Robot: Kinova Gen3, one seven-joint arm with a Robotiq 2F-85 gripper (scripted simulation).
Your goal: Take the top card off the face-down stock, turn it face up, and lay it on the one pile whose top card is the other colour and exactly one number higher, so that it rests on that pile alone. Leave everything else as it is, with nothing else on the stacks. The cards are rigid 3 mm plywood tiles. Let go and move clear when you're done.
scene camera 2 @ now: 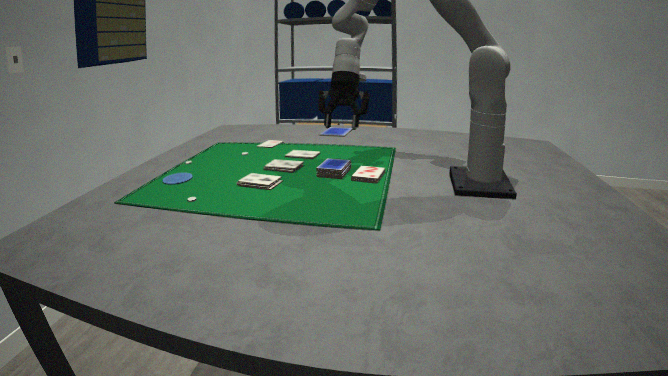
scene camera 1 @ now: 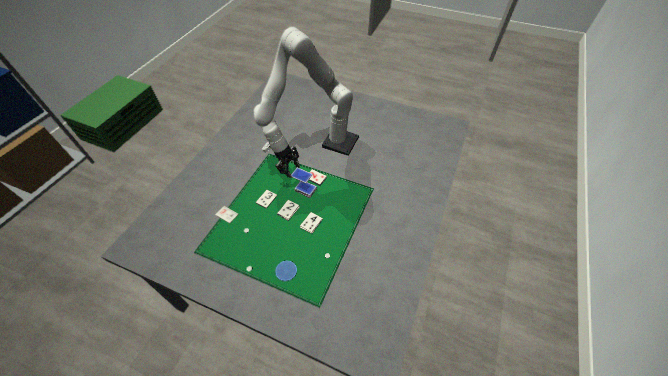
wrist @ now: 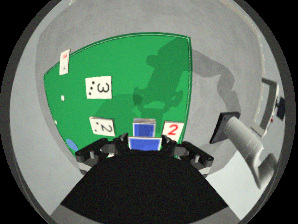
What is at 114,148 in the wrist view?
The gripper.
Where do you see a green mat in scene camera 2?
302,196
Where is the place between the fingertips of the gripper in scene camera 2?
340,128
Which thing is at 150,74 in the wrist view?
A green mat.
